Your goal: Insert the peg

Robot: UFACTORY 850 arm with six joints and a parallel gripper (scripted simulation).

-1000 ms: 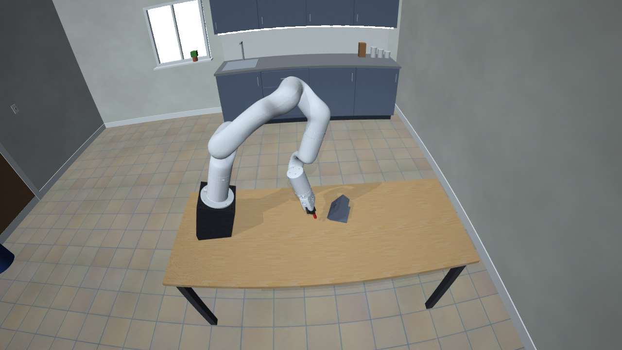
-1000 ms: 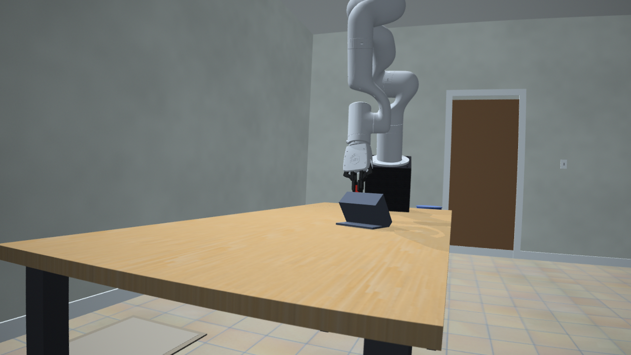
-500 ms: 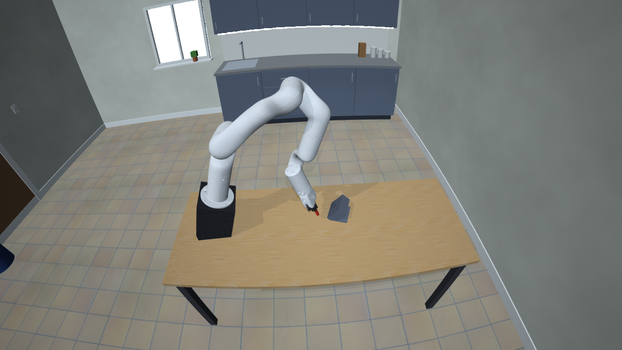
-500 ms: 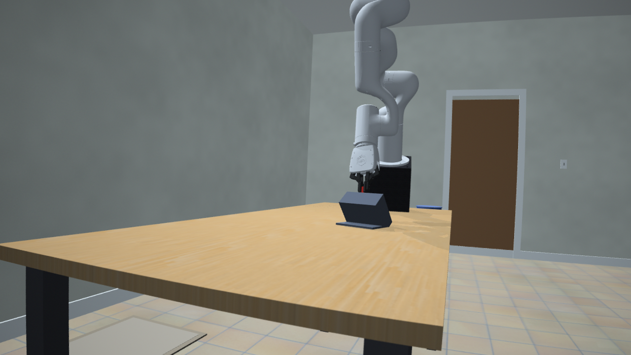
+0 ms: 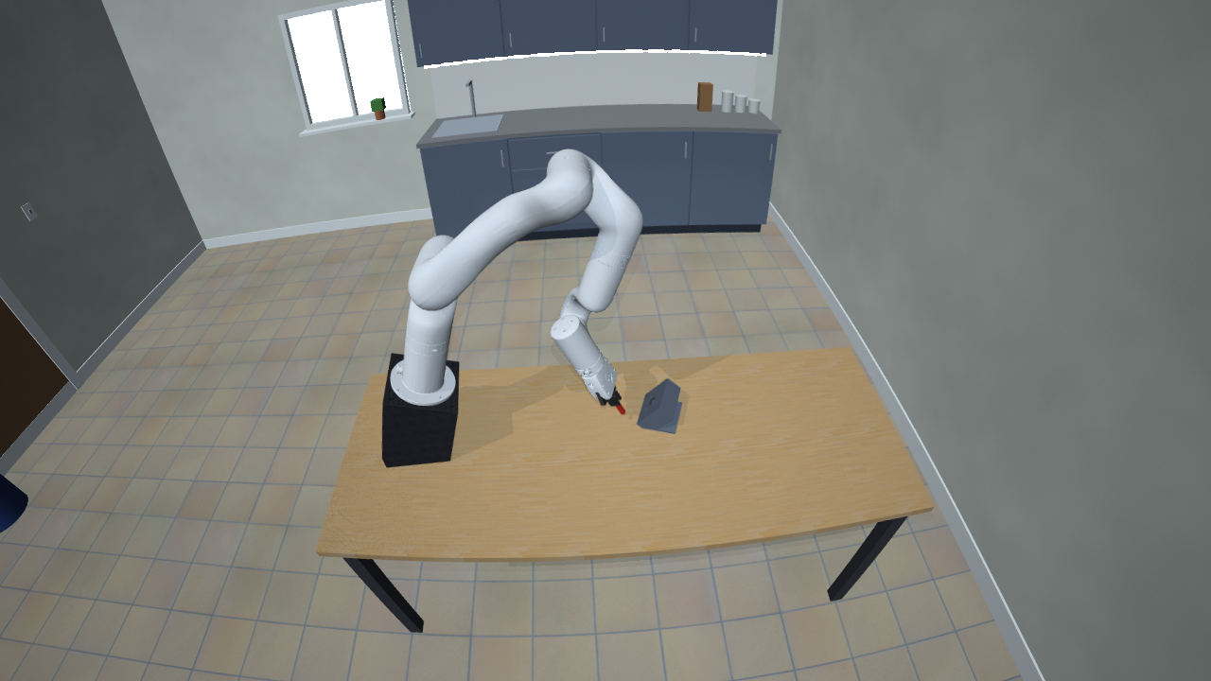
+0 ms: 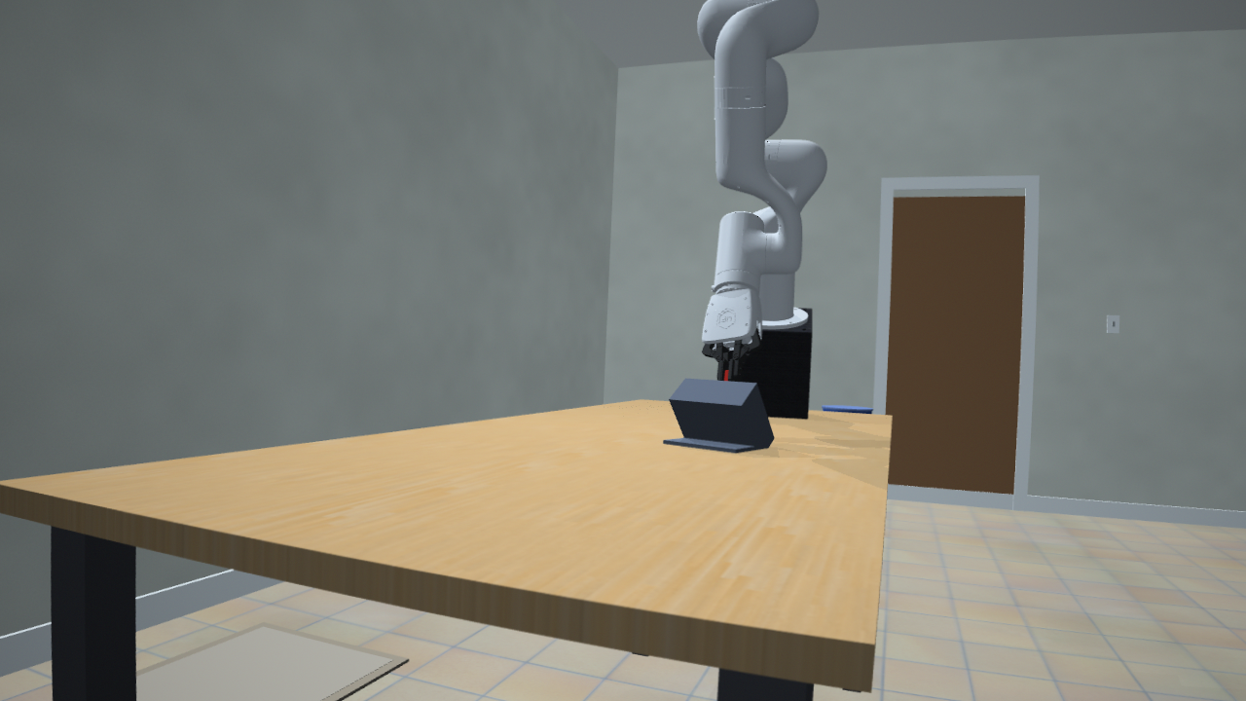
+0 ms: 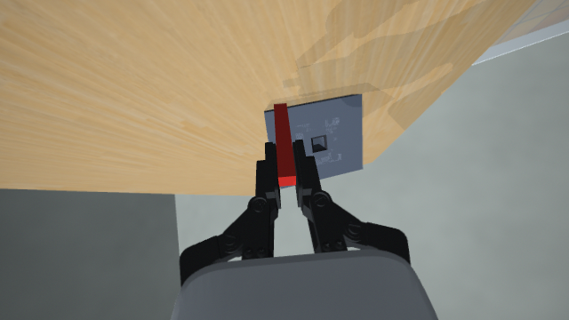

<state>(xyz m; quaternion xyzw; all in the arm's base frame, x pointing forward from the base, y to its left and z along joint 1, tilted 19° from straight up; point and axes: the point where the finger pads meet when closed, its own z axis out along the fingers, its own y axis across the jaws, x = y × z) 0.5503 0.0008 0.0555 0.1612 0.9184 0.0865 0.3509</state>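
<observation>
Right now the flat panel foot is 16 cm ahead of my hand, 1 cm to the left of it and 11 cm below it. From my hand the other things lie so: red peg 1 cm ahead, 3 cm below.
</observation>
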